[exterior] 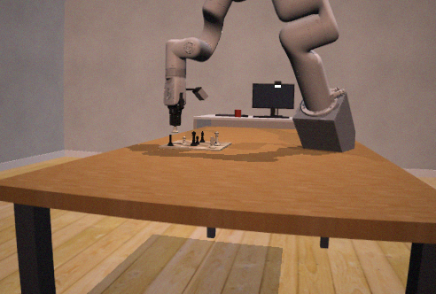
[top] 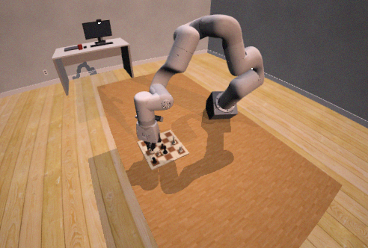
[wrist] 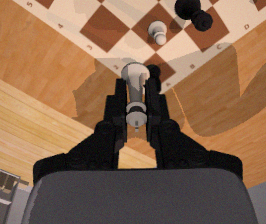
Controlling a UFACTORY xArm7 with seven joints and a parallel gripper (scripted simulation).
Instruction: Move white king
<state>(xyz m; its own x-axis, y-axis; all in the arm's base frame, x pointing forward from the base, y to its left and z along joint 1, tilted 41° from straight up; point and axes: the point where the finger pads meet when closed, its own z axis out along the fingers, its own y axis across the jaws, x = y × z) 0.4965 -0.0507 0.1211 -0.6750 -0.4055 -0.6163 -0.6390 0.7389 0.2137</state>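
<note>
The black piece is 80 mm below my hand, 30 mm to the left of it and 10 mm ahead of it. From my hand the other things lie so: white king: 10 mm below; then chessboard: 90 mm below, 70 mm behind, 40 mm to the right; then white pawn: 80 mm below, 30 mm behind.
</note>
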